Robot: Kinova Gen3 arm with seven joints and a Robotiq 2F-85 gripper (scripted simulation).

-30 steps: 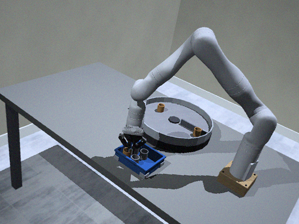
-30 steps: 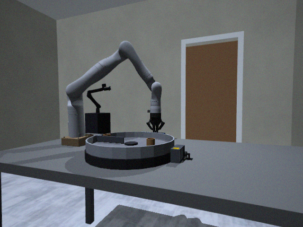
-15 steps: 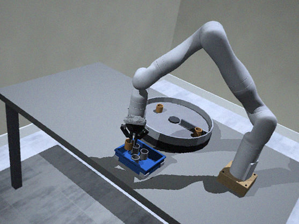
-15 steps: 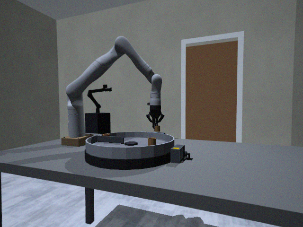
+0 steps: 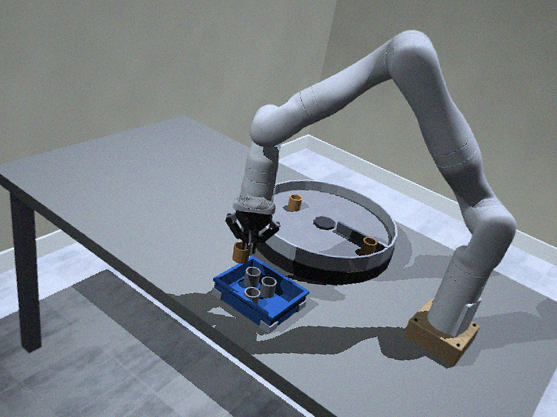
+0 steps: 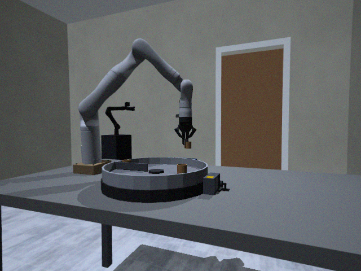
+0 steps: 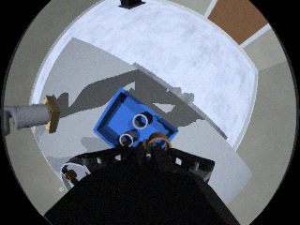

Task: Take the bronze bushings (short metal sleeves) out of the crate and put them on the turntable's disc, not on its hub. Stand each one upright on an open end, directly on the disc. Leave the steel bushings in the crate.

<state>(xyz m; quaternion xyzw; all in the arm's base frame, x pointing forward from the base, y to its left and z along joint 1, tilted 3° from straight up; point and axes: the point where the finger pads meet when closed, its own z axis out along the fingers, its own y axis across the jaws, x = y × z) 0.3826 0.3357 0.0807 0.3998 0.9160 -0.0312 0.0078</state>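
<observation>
Right now my hand is 38 cm to the left of the turntable disc, 10 cm above it and 8 cm short of it.
</observation>
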